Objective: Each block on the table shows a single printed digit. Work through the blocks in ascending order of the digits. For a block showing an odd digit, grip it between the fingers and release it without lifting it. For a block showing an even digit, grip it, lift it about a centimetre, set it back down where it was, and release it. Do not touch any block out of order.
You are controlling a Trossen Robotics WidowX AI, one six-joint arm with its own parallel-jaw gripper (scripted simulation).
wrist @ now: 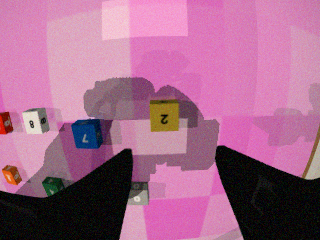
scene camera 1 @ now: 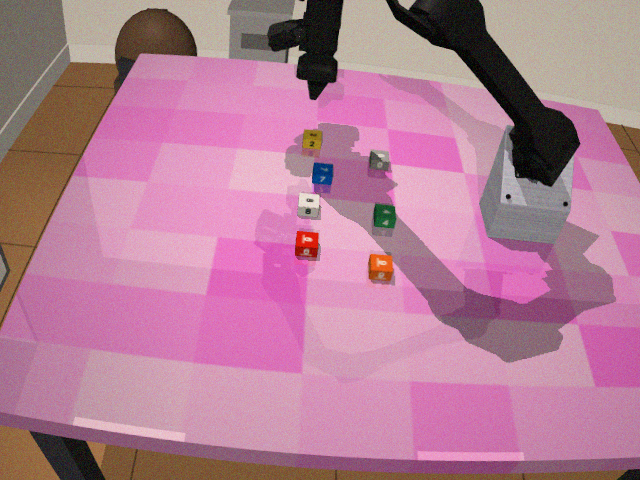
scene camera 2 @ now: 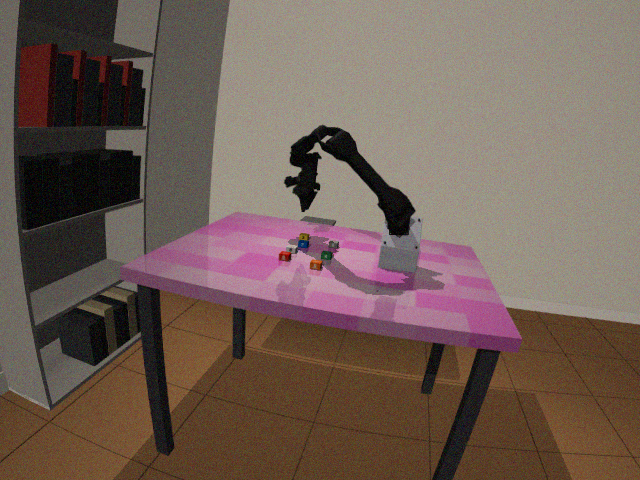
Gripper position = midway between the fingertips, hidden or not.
In view: my gripper [scene camera 1: 313,91], a yellow block [wrist: 163,114] and a blue block [wrist: 87,134].
My gripper shows as well in the wrist view [wrist: 175,154] and in scene camera 2 [scene camera 2: 304,210].
